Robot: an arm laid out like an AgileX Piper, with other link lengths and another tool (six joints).
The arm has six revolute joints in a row. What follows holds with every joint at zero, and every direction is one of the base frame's.
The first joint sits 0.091 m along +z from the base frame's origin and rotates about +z.
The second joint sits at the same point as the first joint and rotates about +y.
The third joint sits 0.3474 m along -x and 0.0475 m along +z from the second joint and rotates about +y.
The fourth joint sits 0.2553 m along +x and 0.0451 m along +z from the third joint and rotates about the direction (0.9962, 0, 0.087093).
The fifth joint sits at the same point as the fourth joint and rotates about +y.
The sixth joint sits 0.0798 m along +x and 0.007 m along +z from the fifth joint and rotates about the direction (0.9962, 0, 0.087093).
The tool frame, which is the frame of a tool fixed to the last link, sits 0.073 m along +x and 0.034 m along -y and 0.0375 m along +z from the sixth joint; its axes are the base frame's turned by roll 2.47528, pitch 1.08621 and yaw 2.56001 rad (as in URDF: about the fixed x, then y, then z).
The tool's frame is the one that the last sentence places.
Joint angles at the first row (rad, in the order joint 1, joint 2, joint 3, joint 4, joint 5, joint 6):
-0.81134, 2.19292, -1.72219, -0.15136, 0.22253, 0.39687
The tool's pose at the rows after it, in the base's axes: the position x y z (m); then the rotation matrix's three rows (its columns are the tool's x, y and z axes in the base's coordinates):
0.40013, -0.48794, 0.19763; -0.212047, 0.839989, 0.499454; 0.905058, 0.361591, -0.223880; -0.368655, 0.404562, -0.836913
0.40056, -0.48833, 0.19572; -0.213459, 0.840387, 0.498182; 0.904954, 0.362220, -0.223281; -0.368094, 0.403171, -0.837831
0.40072, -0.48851, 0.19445; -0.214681, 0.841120, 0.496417; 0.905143, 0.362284, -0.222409; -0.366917, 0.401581, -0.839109
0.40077, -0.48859, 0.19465; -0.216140, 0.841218, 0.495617; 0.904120, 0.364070, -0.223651; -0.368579, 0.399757, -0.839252
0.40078, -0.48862, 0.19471; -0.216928, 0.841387, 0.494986; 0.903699, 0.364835, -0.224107; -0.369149, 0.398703, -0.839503
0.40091, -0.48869, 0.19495; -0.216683, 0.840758, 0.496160; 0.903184, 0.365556, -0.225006; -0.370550, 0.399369, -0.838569
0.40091, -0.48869, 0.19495; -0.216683, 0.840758, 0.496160; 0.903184, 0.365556, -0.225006; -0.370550, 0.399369, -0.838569
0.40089, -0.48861, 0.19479; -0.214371, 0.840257, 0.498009; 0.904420, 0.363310, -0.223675; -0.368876, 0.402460, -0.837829
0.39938, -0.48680, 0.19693; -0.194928, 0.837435, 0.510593; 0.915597, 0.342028, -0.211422; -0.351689, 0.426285, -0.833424
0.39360, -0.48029, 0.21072; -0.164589, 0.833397, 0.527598; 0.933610, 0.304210, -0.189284; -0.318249, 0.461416, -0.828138
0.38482, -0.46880, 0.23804; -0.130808, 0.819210, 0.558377; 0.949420, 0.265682, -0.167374; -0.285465, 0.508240, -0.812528
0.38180, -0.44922, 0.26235; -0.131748, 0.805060, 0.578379; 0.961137, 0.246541, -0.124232; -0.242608, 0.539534, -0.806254
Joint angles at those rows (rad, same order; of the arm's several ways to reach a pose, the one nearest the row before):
-0.81135, 2.19748, -1.72219, -0.15557, 0.22096, 0.39684
-0.81134, 2.20109, -1.72219, -0.15695, 0.21867, 0.39686
-0.81133, 2.20319, -1.72220, -0.15816, 0.21867, 0.39691
-0.81134, 2.20318, -1.72215, -0.16076, 0.21794, 0.39688
-0.81134, 2.20319, -1.72219, -0.16208, 0.21797, 0.39687
-0.81134, 2.20320, -1.72218, -0.16209, 0.21612, 0.39689
-0.81134, 2.20320, -1.72218, -0.16209, 0.21612, 0.39689
-0.81134, 2.20318, -1.72217, -0.15818, 0.21612, 0.39686
-0.81135, 2.19499, -1.72220, -0.12560, 0.22833, 0.39683
-0.81134, 2.15882, -1.72220, -0.07307, 0.27666, 0.39686
-0.81134, 2.09564, -1.72217, -0.00978, 0.34074, 0.39686
-0.79762, 2.03309, -1.72221, 0.05248, 0.42186, 0.38384

